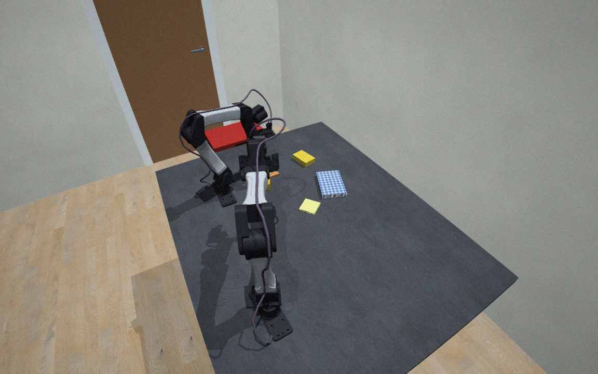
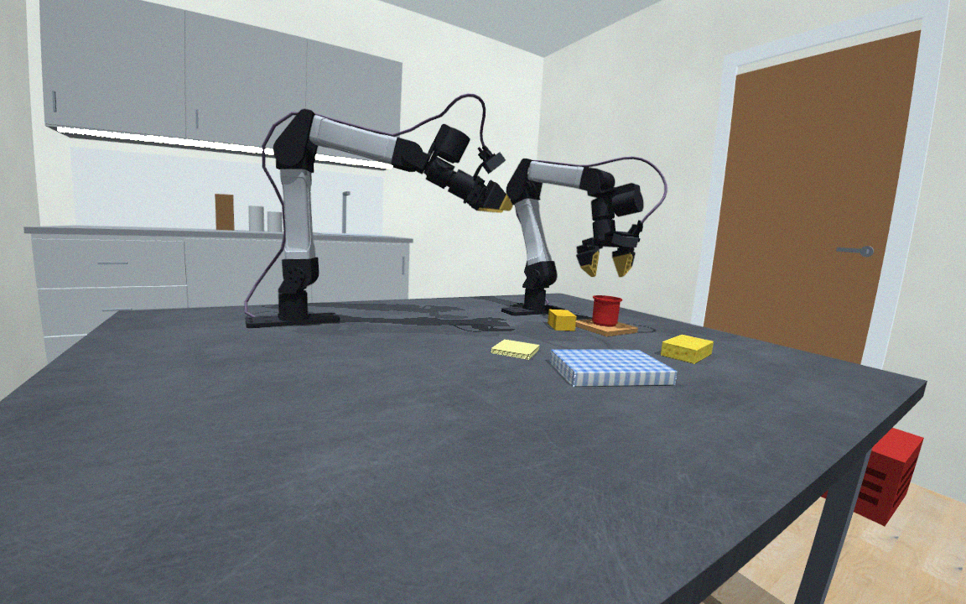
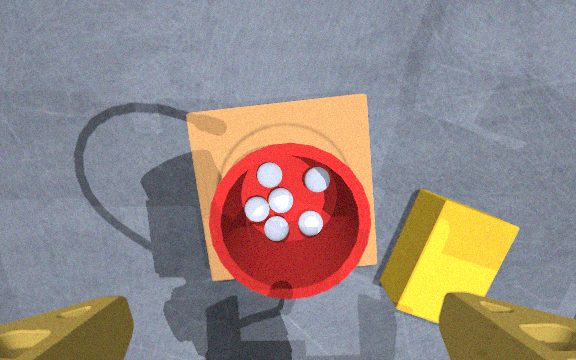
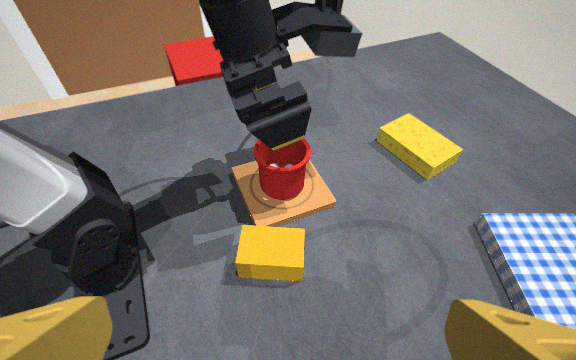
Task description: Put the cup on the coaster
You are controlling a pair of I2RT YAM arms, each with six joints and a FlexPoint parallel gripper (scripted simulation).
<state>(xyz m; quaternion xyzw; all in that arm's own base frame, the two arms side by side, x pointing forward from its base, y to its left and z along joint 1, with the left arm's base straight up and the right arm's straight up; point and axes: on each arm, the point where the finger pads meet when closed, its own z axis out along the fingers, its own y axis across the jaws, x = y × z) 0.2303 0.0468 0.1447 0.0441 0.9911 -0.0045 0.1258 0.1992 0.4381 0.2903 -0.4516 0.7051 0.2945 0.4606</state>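
My left hand is 10 cm above the red cup and 1 cm short of it. From my left hand the other things lie so: yellow sponge: 25 cm ahead, 13 cm below, 1 cm to the left; then yellow block: 13 cm below, 11 cm to the right, 4 cm behind.
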